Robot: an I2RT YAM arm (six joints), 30 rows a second.
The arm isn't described. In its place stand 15 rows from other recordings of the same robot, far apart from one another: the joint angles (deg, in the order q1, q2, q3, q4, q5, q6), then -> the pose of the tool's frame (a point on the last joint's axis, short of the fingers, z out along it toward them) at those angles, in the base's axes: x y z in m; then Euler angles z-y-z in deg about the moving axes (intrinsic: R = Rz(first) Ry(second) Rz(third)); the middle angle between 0 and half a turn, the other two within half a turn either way.
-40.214 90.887 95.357 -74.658 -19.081 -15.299 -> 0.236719 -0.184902 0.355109 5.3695 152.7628 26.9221
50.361 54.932 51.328 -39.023 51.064 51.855 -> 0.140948 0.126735 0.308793 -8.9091 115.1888 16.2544
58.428 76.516 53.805 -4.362 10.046 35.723 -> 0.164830 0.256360 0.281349 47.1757 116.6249 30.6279
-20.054 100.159 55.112 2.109 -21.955 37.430 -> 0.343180 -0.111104 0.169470 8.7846 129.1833 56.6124
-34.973 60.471 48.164 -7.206 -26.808 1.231 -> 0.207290 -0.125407 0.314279 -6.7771 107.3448 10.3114
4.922 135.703 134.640 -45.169 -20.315 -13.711 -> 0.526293 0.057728 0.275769 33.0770 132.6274 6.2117
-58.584 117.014 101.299 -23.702 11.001 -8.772 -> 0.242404 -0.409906 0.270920 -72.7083 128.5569 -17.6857
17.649 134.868 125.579 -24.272 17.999 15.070 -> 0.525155 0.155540 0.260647 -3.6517 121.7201 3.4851
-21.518 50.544 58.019 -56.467 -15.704 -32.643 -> 0.150882 -0.049131 0.326999 1.6769 136.5896 -15.3527
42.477 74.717 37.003 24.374 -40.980 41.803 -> 0.190071 0.205682 0.242484 84.2343 100.0313 50.6421
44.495 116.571 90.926 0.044 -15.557 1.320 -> 0.337542 0.345029 0.250878 61.6506 114.5994 8.6426
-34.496 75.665 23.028 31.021 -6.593 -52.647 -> 0.210564 -0.139735 0.170678 -27.4092 111.4659 -50.0421
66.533 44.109 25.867 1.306 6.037 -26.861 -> 0.077729 0.169647 0.245675 60.2245 106.8393 -28.6953
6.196 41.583 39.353 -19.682 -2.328 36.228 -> 0.170175 0.019930 0.298251 8.7051 111.8930 37.1641
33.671 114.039 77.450 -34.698 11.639 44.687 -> 0.332675 0.212994 0.153630 0.9695 158.0733 13.9097
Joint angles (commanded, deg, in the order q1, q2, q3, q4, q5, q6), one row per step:
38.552 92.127 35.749 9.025 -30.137 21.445
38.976 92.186 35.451 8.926 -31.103 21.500
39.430 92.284 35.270 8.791 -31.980 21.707
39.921 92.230 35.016 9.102 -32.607 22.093
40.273 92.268 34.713 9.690 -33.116 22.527
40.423 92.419 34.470 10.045 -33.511 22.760
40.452 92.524 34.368 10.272 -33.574 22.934
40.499 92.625 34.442 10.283 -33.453 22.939
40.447 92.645 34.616 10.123 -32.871 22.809
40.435 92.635 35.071 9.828 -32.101 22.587
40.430 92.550 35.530 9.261 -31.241 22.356
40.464 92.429 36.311 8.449 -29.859 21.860
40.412 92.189 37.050 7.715 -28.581 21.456
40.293 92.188 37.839 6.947 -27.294 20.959
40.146 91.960 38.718 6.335 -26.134 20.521
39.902 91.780 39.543 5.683 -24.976 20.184
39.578 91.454 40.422 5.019 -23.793 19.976
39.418 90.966 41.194 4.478 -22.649 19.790
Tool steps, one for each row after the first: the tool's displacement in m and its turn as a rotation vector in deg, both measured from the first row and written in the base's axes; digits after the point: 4 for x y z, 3 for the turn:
-0.0030 0.0010 -0.0015 0.278 0.844 1.041
-0.0057 0.0022 -0.0027 0.546 1.735 1.950
-0.0083 0.0037 -0.0030 1.011 2.241 2.621
-0.0101 0.0048 -0.0037 1.495 2.625 3.048
-0.0113 0.0050 -0.0049 1.714 3.025 3.319
-0.0115 0.0051 -0.0056 1.779 3.174 3.282
-0.0113 0.0054 -0.0057 1.701 3.133 3.243
-0.0104 0.0055 -0.0054 1.358 2.760 2.878
-0.0088 0.0063 -0.0039 1.009 2.092 2.487
-0.0074 0.0068 -0.0024 0.483 1.527 2.045
-0.0051 0.0080 0.0003 -0.304 0.428 1.459
-0.0026 0.0089 0.0036 -0.927 -0.665 0.799
0.0002 0.0095 0.0060 -1.722 -1.654 0.129
0.0034 0.0104 0.0101 -2.138 -2.893 -0.533
0.0067 0.0107 0.0138 -2.639 -3.938 -1.356
0.0103 0.0106 0.0185 -3.018 -5.032 -2.374
0.0130 0.0109 0.0238 -3.249 -6.222 -3.233

